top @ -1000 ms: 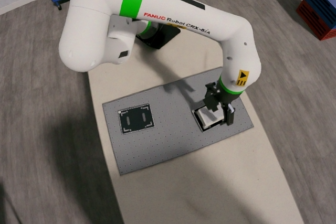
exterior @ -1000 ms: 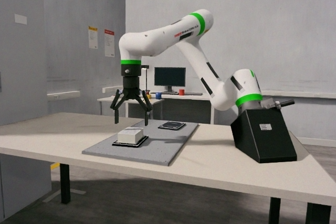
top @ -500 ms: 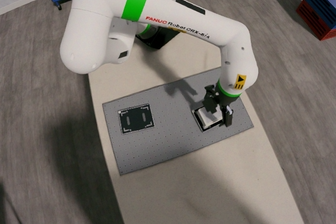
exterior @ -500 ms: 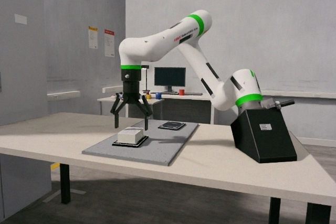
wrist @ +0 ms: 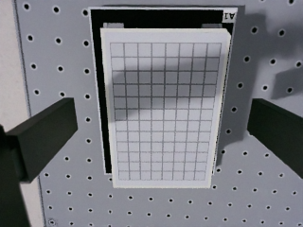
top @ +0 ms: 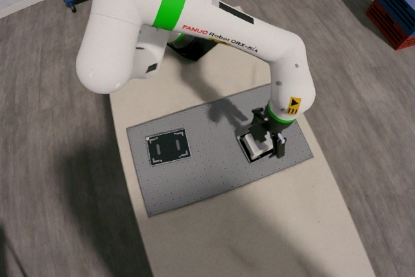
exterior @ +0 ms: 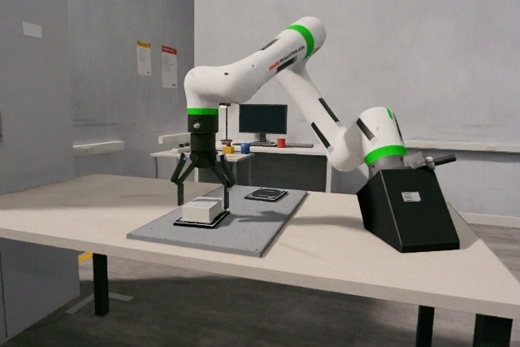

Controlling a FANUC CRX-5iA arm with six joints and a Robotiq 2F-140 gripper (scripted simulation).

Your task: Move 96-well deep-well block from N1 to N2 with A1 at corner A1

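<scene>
My gripper is now 20 mm above the white 96-well deep-well block. From my hand the other things lie so: black plate nest N2: 90 mm behind, 360 mm to the right, 40 mm below; then plate nest N1: 40 mm below.
</scene>
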